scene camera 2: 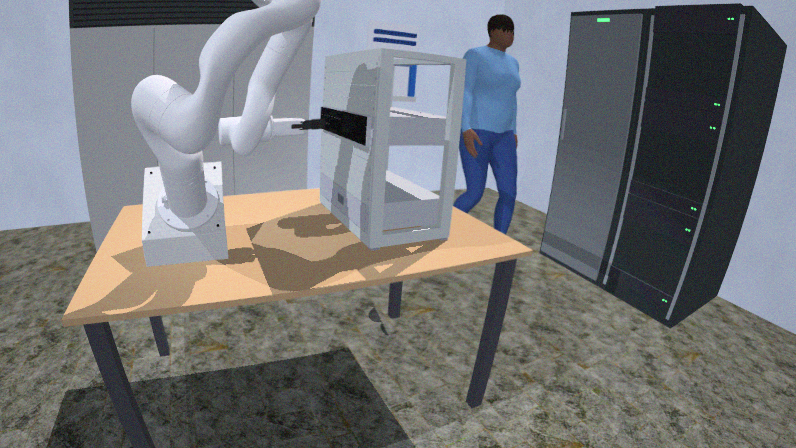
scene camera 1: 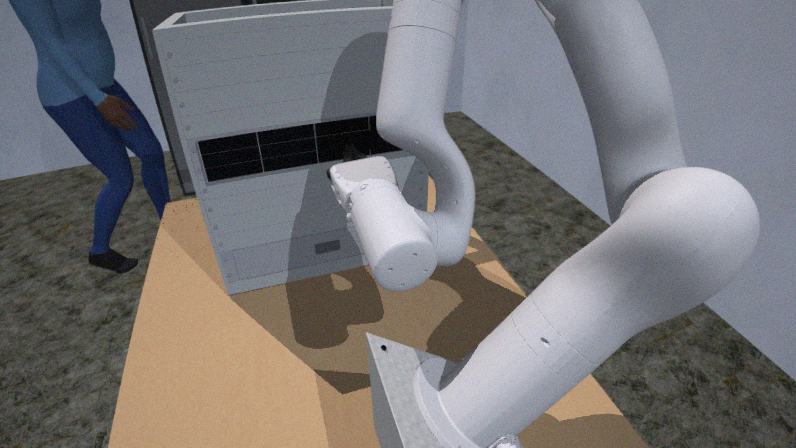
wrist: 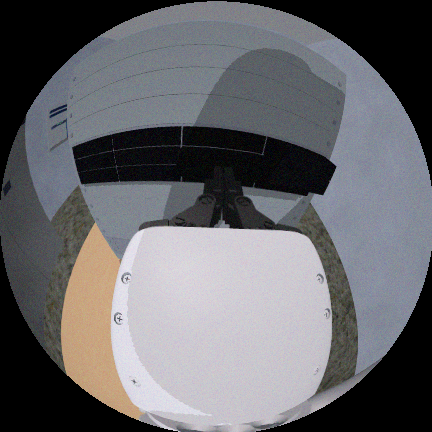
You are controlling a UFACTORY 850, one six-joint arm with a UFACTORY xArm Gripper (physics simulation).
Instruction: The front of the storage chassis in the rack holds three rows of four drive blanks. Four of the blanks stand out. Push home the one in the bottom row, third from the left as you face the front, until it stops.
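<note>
The chassis front point(scene camera 1: 228, 153) point(scene camera 2: 356, 132) point(wrist: 95, 152) is a black band of drive blanks across the grey rack point(scene camera 1: 261, 208) point(scene camera 2: 377, 166) point(wrist: 150, 107). The bottom-row third blank point(scene camera 1: 327, 156) point(wrist: 193, 175) is partly hidden by the fingers; how far it stands out cannot be told. My gripper point(scene camera 1: 349, 150) point(scene camera 2: 320, 123) point(wrist: 221, 179) is shut and empty, its dark fingertips at the third column, low on the band. Whether they touch the blank is unclear. At the right end of the band in the wrist view, black blanks stand out past the neighbouring faces.
The rack stands on the wooden table point(scene camera 1: 150, 345) point(scene camera 2: 484, 247) point(wrist: 82, 300). The arm's base point(scene camera 2: 183, 244) is bolted in front of it. A person point(scene camera 1: 83, 94) point(scene camera 2: 492, 111) stands behind the table. Dark cabinets point(scene camera 2: 679, 155) stand at the right in scene camera 2.
</note>
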